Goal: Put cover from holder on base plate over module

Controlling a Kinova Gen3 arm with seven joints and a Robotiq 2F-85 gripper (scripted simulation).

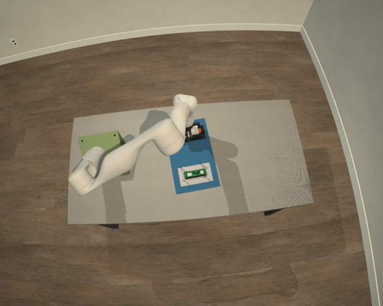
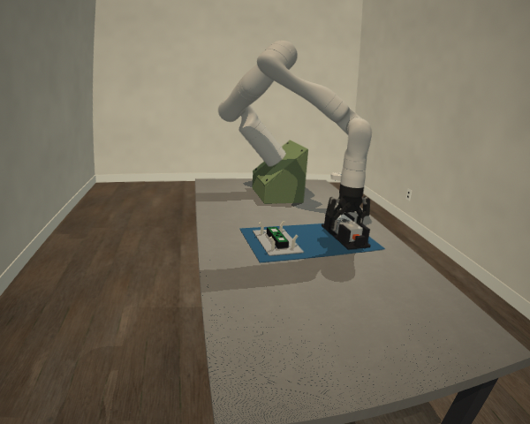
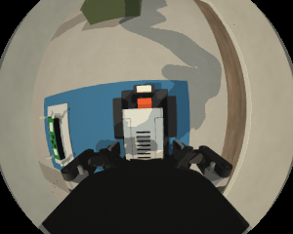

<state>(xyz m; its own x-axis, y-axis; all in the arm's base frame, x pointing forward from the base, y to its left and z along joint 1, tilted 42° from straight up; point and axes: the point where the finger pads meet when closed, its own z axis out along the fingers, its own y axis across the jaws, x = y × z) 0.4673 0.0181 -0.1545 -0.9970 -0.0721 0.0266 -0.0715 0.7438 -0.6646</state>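
The white cover lies right at my hand.
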